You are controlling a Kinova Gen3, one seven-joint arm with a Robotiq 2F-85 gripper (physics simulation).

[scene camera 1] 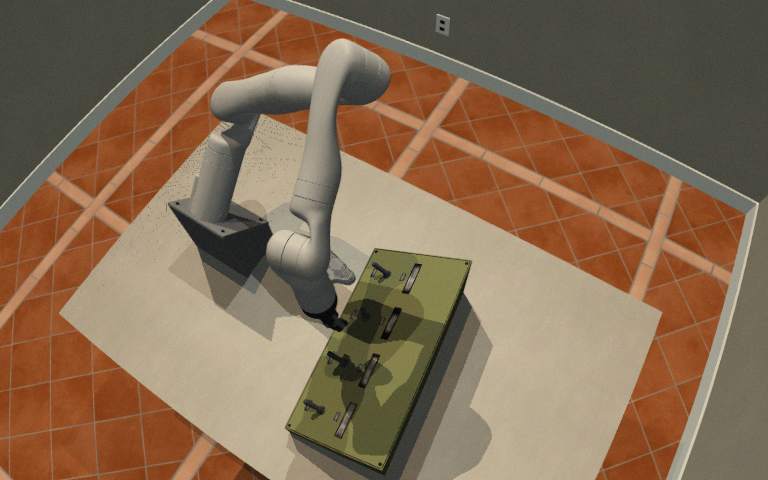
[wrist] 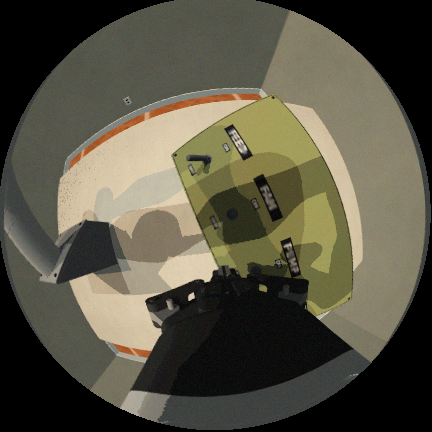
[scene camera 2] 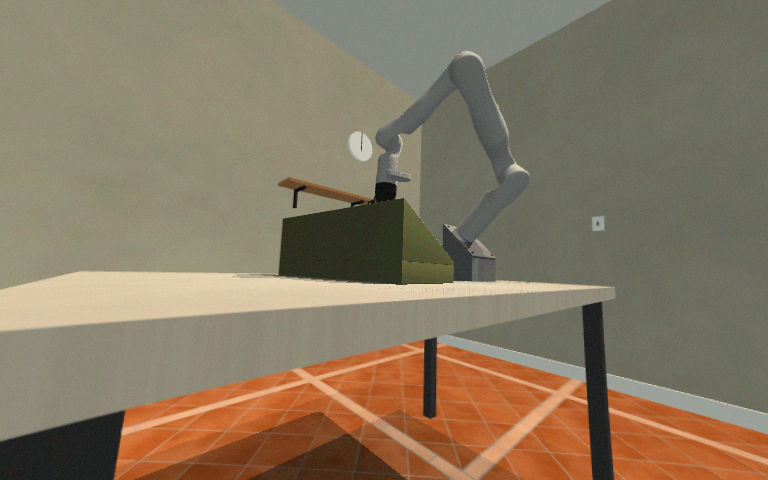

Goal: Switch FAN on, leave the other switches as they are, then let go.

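Observation:
The FAN lever is dark and in shadow on the green sloped panel. In the wrist view it shows nearly end-on, as a round knob between its ON plate and the opposite small plate; its exact tilt is unclear. The FAN label is beside it. My gripper is shut and empty at the panel's plate-side edge, between the FAN and PUMP levers and apart from the FAN lever. Its fingertips are hidden behind the panel in scene camera 2.
The FEED lever leans away from its ON plate. The PUMP lever is partly hidden by the gripper in the wrist view. A fourth lever is at the panel's far end. The arm's base stands on the table.

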